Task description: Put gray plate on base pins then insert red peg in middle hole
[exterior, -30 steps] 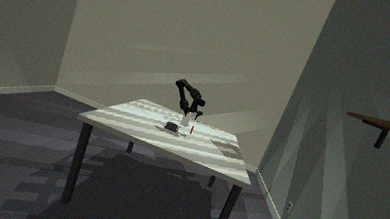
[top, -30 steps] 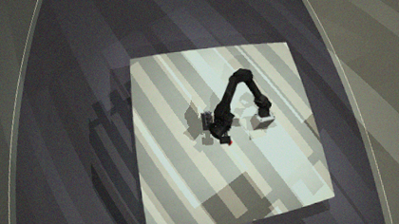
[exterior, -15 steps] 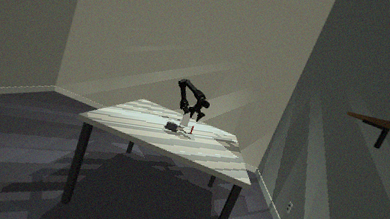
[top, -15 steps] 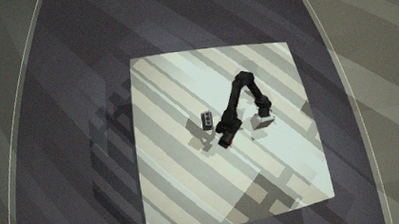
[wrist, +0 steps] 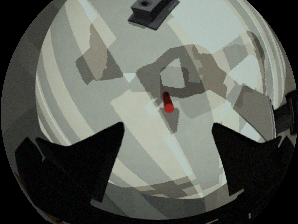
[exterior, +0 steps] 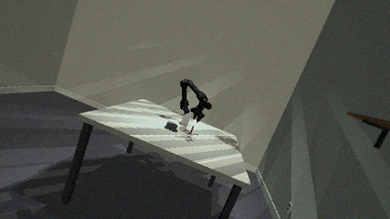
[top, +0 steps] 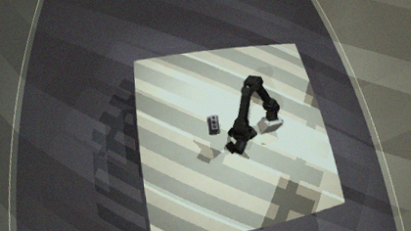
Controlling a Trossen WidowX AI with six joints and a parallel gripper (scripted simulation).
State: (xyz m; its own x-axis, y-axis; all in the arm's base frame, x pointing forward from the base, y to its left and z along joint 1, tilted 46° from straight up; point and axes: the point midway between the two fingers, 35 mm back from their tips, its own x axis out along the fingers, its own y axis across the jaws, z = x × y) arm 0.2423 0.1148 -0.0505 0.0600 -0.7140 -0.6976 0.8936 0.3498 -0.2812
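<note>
Right now the red peg is 10 cm below my gripper tip. The rest, counted from my gripper tip: gray plate: 11 cm ahead, 18 cm to the right, 9 cm below.
</note>
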